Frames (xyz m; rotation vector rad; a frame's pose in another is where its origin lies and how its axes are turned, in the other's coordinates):
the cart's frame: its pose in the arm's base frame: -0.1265 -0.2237 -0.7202 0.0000 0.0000 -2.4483
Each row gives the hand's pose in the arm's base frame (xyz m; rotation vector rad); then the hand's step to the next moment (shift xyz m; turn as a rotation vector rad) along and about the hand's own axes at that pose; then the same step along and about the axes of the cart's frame.
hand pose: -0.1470 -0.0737 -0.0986 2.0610 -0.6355 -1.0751
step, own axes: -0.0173 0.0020 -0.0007 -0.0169 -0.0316 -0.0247
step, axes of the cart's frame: -0.0002 -0.0141 0.0103 -0.0372 -0.0216 -0.0065
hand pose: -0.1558 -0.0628 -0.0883 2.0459 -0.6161 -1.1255
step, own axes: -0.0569 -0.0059 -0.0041 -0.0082 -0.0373 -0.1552
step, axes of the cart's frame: -0.0092 -0.0500 0.0266 -0.1553 0.0193 0.0326
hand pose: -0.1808 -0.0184 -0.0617 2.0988 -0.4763 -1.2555
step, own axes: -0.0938 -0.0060 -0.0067 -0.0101 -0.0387 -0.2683
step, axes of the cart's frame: -0.0098 -0.0729 0.0588 -0.2567 0.0512 0.0713
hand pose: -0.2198 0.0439 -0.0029 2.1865 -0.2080 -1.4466
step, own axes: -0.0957 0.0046 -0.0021 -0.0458 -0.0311 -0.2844
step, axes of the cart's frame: 0.0072 -0.0505 0.0811 -0.2651 0.0417 0.1092
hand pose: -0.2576 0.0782 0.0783 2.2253 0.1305 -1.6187
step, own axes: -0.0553 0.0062 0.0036 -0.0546 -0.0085 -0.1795
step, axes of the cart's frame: 0.0144 -0.0135 0.0522 -0.1592 0.0280 0.0956
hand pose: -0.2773 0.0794 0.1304 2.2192 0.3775 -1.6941
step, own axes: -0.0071 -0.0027 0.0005 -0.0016 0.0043 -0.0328
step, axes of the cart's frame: 0.0012 -0.0038 0.0065 -0.0292 0.0120 0.0099
